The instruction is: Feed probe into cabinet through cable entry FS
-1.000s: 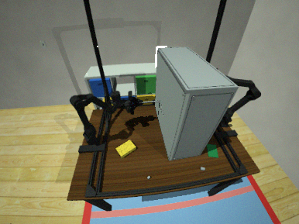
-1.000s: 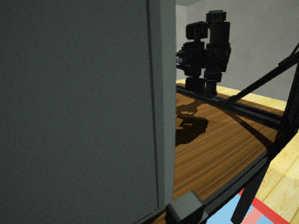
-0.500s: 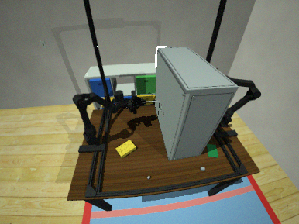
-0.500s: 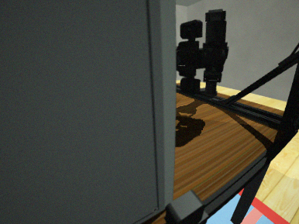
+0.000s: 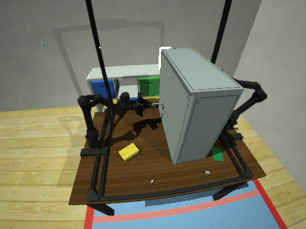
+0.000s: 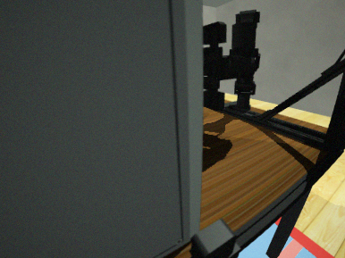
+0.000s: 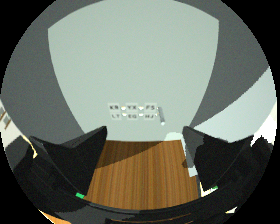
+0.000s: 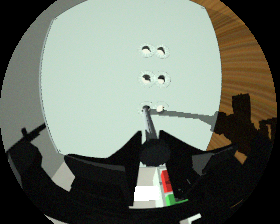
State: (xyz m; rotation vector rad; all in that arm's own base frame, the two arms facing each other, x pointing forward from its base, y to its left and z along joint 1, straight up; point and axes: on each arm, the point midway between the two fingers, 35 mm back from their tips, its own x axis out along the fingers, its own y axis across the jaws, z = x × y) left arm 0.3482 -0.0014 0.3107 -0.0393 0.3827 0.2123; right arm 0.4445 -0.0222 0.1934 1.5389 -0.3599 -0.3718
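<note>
My right hand is 100 mm to the right of the probe and 10 mm short of it.
</note>
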